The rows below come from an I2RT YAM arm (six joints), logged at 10 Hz.
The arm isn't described. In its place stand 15 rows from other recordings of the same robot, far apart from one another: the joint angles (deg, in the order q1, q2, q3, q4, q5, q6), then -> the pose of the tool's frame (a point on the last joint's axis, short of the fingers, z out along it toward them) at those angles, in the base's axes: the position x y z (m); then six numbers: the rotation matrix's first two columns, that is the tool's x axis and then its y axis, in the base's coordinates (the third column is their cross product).
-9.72, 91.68, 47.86, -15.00, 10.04, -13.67 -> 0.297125 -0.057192 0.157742 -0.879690 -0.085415 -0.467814 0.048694 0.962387 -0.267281
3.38, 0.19, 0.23, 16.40, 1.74, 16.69 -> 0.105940 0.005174 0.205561 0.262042 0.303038 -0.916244 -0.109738 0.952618 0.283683
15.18, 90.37, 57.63, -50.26, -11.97, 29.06 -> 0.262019 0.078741 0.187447 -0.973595 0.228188 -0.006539 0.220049 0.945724 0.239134
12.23, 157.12, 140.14, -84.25, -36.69, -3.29 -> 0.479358 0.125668 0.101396 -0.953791 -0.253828 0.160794 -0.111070 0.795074 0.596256
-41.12, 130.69, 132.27, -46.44, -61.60, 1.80 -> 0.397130 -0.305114 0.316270 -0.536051 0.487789 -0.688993 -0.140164 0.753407 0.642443
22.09, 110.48, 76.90, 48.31, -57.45, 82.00 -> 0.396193 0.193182 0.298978 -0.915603 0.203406 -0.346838 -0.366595 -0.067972 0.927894
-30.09, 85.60, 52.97, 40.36, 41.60, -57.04 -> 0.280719 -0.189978 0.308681 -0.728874 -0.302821 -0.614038 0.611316 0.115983 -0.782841
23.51, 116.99, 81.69, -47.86, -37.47, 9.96 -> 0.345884 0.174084 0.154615 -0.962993 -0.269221 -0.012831 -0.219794 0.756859 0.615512
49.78, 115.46, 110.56, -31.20, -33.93, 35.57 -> 0.285976 0.368942 0.329712 -0.847405 -0.254610 -0.465916 -0.530905 0.417385 0.737516
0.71, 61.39, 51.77, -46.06, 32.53, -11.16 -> 0.204032 -0.016616 0.277575 -0.866877 -0.173939 -0.467194 0.127340 0.828809 -0.544849
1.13, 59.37, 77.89, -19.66, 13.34, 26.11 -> 0.207486 -0.004123 0.473218 0.075197 0.429788 -0.899793 0.198626 0.877810 0.435887
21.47, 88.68, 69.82, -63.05, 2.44, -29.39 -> 0.261664 0.101286 0.246535 -0.626047 -0.773094 -0.101932 -0.765914 0.634181 -0.105788
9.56, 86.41, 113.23, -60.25, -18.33, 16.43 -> 0.279184 0.058374 0.481685 -0.638879 0.164674 -0.751476 -0.245803 0.881924 0.402233
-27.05, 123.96, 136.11, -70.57, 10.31, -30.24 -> 0.399170 -0.210980 0.349812 -0.922848 -0.085121 -0.375640 0.076547 0.915286 -0.395464
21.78, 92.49, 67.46, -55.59, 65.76, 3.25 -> 0.284397 0.078679 0.240529 -0.915538 -0.340753 -0.213723 0.037633 0.456446 -0.888955
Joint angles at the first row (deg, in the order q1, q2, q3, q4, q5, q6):
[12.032 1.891 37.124 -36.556 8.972 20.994]
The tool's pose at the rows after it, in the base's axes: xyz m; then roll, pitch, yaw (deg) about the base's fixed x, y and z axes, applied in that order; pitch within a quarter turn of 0, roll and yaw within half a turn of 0:
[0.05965, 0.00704, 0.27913, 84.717, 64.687, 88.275]
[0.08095, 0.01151, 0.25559, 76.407, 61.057, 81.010]
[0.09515, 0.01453, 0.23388, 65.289, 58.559, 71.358]
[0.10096, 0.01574, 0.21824, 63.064, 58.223, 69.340]
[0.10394, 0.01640, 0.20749, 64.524, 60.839, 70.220]
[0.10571, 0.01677, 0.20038, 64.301, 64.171, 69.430]
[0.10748, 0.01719, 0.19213, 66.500, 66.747, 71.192]
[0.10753, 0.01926, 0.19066, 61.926, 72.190, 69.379]
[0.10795, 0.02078, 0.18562, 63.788, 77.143, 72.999]
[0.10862, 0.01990, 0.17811, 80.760, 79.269, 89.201]
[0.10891, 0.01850, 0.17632, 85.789, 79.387, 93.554]
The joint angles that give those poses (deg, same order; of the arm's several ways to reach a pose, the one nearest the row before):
[12.037 0.206 25.911 -23.421 8.977 24.862]
[11.984 0.251 17.080 -10.217 8.967 27.224]
[11.989 0.254 8.645 4.363 8.972 27.026]
[11.992 0.230 4.318 9.890 9.020 26.676]
[11.992 0.231 2.526 9.956 8.975 24.796]
[11.987 0.231 1.388 9.871 8.970 21.825]
[11.990 0.207 0.272 9.103 8.908 20.076]
[11.985 0.208 0.295 8.229 5.625 15.005]
[11.968 0.206 0.296 5.559 3.313 11.245]
[11.379 0.211 0.294 1.633 3.096 10.502]
[10.566 0.211 0.296 0.691 2.872 10.546]

